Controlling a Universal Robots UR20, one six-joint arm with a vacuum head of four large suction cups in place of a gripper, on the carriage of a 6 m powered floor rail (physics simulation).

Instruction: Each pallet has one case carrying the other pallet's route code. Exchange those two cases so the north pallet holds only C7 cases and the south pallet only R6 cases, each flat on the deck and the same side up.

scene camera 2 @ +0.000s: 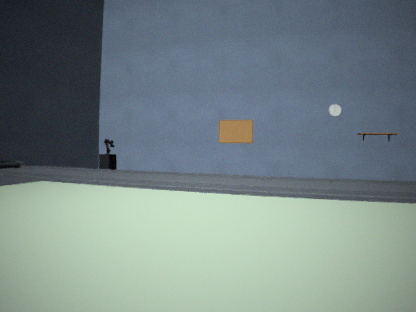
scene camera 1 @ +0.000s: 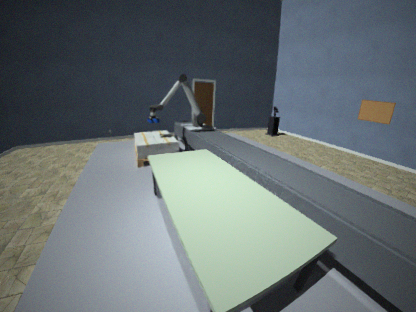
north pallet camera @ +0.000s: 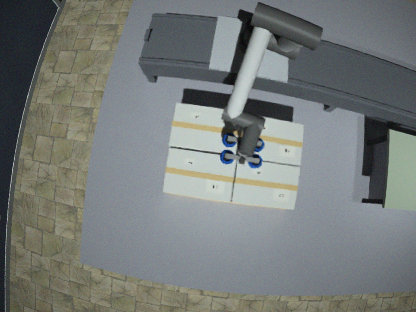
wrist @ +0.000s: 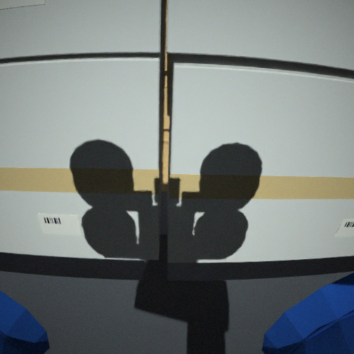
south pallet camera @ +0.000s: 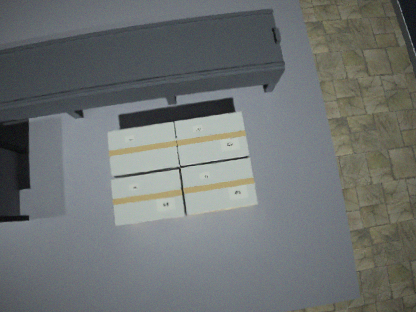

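Seen in the pictures: hand, its tool point: (scene camera 1: 153, 121); arm's base, origin of its link: (scene camera 1: 197, 126).
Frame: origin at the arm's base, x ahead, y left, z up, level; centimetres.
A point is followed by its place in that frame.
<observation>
My vacuum gripper (scene camera 1: 153, 120) (north pallet camera: 243, 151) @(x 99.5, y -0.3, z 14.6 cm), with four blue cups, is open and holds nothing. It hovers above the north pallet's cases near where they meet. Four white, tan-taped cases lie flat there: far left (north pallet camera: 200, 137) @(x 88.8, y -33.4, z -17.2 cm), far right (north pallet camera: 285, 132) @(x 72.4, y 40.3, z -17.1 cm), near left (north pallet camera: 187, 185) @(x 130.4, y -38.1, z -17.1 cm) and near right (north pallet camera: 265, 195) @(x 129.8, y 28.9, z -17.0 cm). In the wrist view the cups' shadow falls across two cases (wrist: 100, 95) (wrist: 250, 110) and the gap between them. The south pallet bears four similar flat cases: far left (south pallet camera: 145, 162) @(x 91.7, y 463.3, z -17.2 cm), far right (south pallet camera: 200, 156) @(x 92.9, y 509.2, z -17.2 cm), near left (south pallet camera: 140, 212) @(x 132.0, y 455.0, z -17.2 cm) and near right (south pallet camera: 215, 201) @(x 131.0, y 516.5, z -17.1 cm). Route codes are too blurred to read surely.
A pale green table (scene camera 1: 220, 200) @(x 93.0, y 270.5, z -4.0 cm) (scene camera 2: 210, 240) @(x 101.6, y 258.2, z -4.0 cm) (north pallet camera: 402, 170) @(x 90.0, y 176.1, z -4.1 cm) stands between the pallets. The grey floor rail (scene camera 1: 300, 175) (north pallet camera: 350, 75) (south pallet camera: 150, 60) runs behind the cases. A dark stand (scene camera 1: 273, 126) (scene camera 2: 107, 161) is beyond the rail.
</observation>
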